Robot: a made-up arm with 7 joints. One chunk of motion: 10 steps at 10 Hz.
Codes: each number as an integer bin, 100 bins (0 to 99) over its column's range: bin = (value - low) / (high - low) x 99, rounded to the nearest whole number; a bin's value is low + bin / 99 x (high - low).
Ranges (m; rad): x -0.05..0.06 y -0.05..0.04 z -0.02..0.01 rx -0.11..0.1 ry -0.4..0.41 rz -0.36..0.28
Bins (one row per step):
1: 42 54 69 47 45 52
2: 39 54 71 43 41 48
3: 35 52 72 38 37 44
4: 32 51 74 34 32 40
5: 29 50 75 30 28 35
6: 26 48 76 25 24 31
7: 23 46 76 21 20 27
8: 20 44 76 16 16 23
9: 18 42 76 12 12 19
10: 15 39 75 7 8 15
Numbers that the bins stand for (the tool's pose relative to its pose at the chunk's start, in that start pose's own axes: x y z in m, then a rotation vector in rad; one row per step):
1: -0.0033 -0.0009 0.0009 -0.0103 -0.0318 -0.0238
2: -0.0067 -0.0009 0.0015 -0.0188 -0.0645 -0.0497
3: -0.0111 -0.0027 0.0018 -0.0294 -0.0973 -0.0756
4: -0.0144 -0.0036 0.0024 -0.0379 -0.1382 -0.1014
5: -0.0178 -0.0045 0.0027 -0.0464 -0.1709 -0.1337
6: -0.0211 -0.0064 0.0030 -0.0570 -0.2036 -0.1596
7: -0.0244 -0.0082 0.0030 -0.0655 -0.2364 -0.1855
8: -0.0278 -0.0100 0.0030 -0.0761 -0.2691 -0.2113
9: -0.0300 -0.0118 0.0030 -0.0845 -0.3018 -0.2372
10: -0.0333 -0.0145 0.0027 -0.0952 -0.3345 -0.2630

